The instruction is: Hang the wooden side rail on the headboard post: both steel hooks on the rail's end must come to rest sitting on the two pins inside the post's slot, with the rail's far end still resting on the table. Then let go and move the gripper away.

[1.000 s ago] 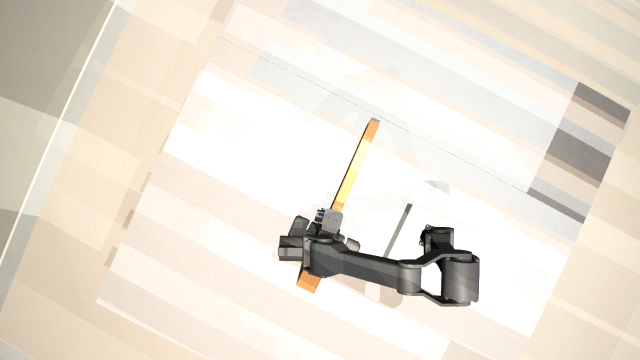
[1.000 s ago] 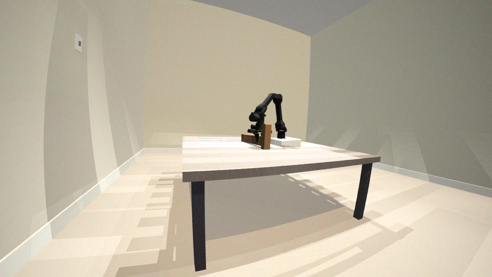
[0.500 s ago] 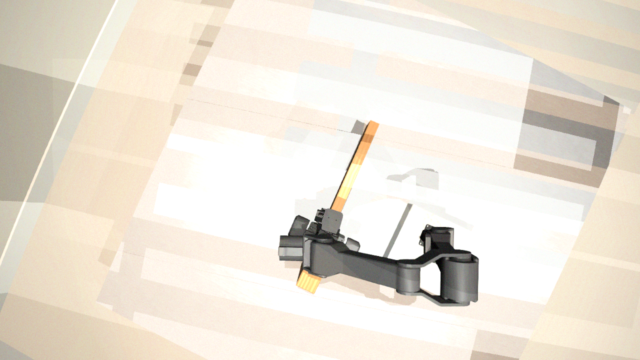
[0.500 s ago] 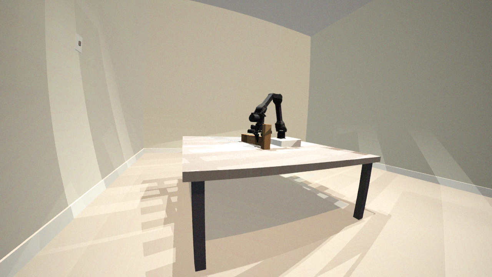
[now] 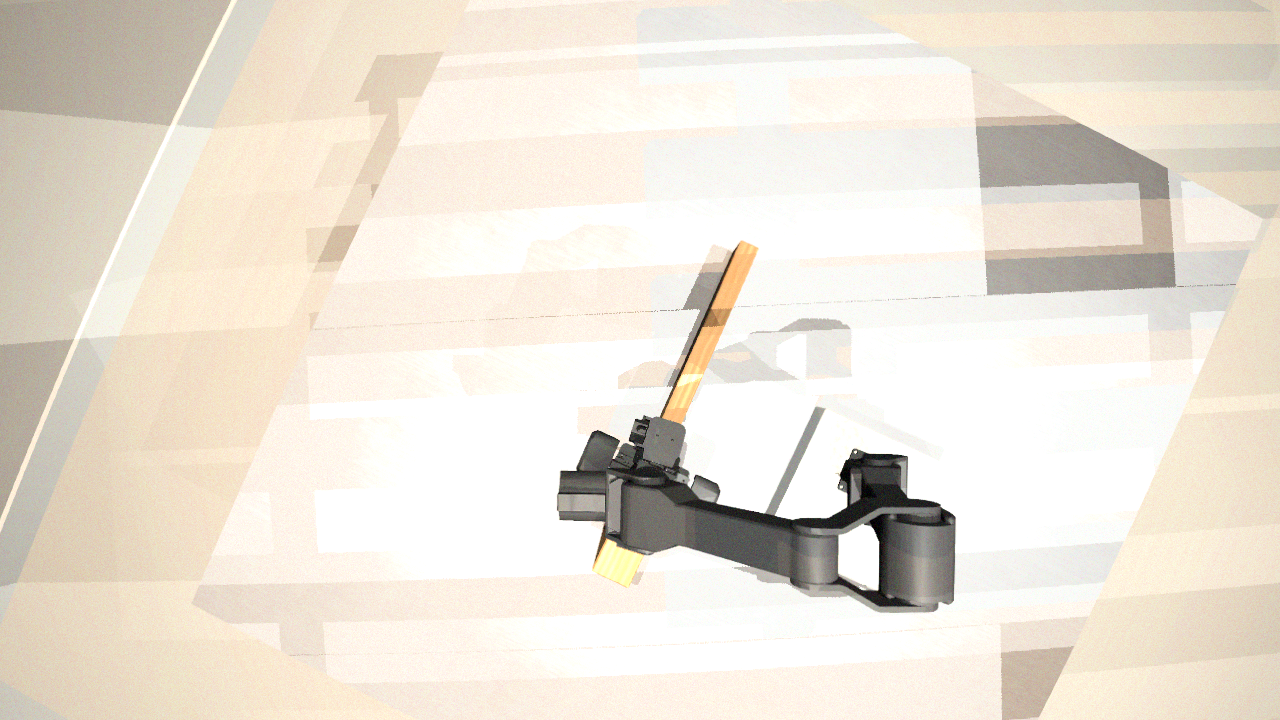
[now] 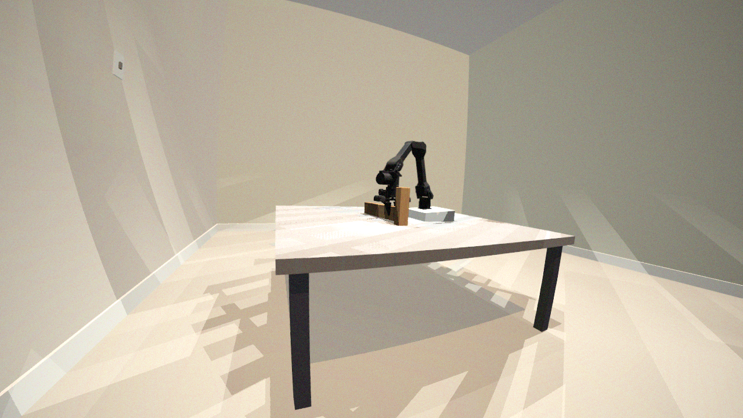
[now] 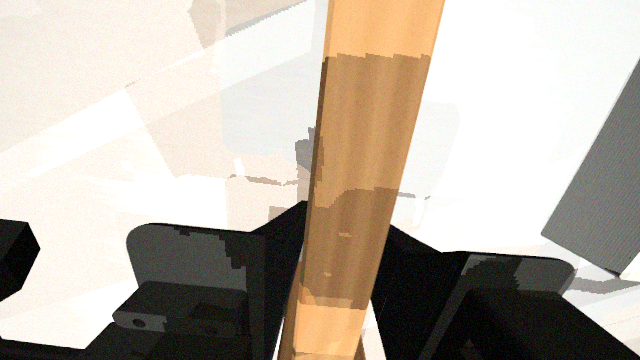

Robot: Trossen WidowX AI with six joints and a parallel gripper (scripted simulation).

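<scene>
The headboard post lies 90 mm to the left of my gripper tip and 50 mm above it.
</scene>
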